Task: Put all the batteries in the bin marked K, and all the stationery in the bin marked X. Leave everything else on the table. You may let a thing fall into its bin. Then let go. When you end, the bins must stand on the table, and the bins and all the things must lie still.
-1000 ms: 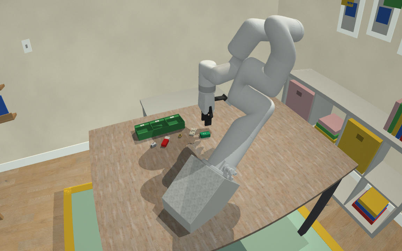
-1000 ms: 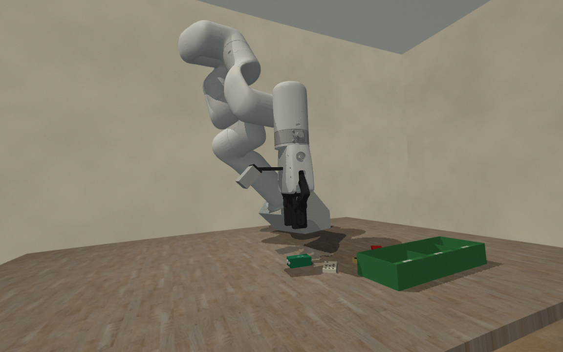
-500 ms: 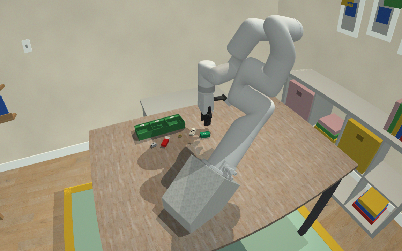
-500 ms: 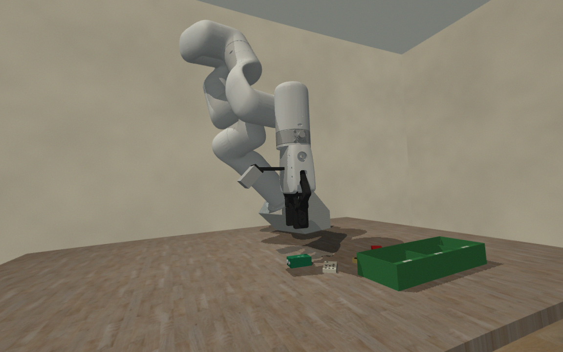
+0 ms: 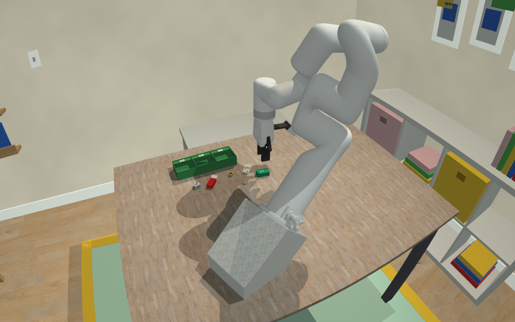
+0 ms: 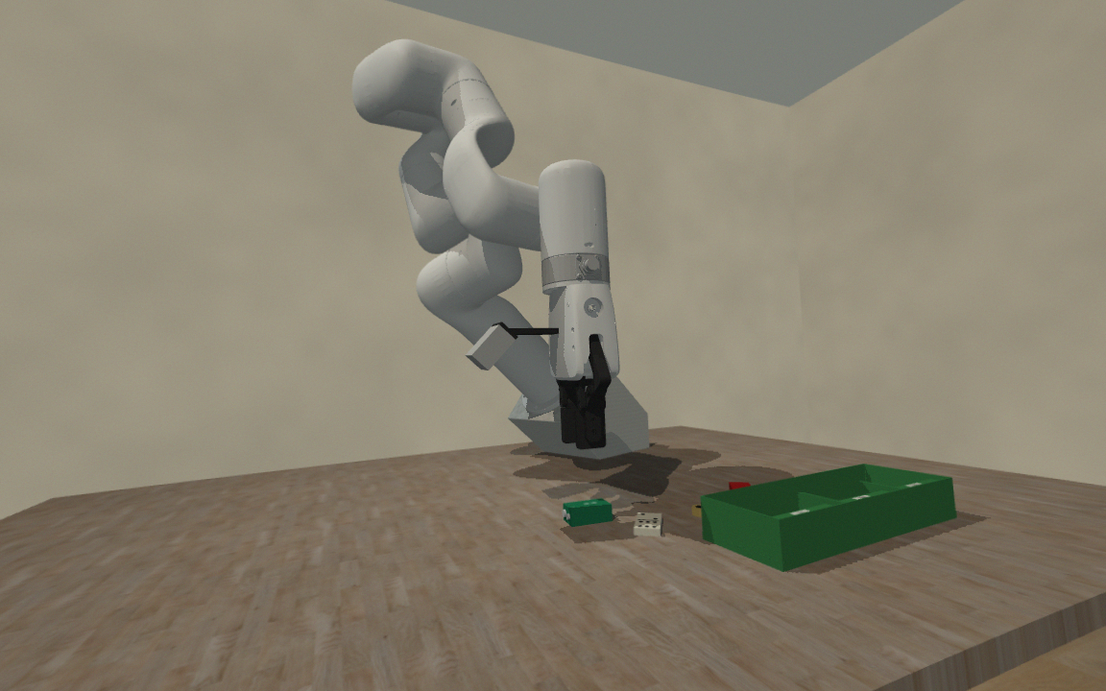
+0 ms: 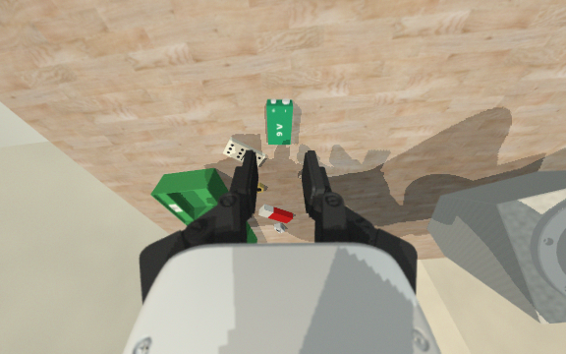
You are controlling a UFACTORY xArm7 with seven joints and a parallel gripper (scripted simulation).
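Right now the green 9 V battery is 9 cm below my hand and 1 cm to the right of it. Round my hand: white domino 9 cm below, 5 cm ahead, 4 cm to the left; then red-and-white eraser 19 cm to the left, 9 cm below, 3 cm ahead; then yellow nut 11 cm to the left, 10 cm below, 5 cm ahead.
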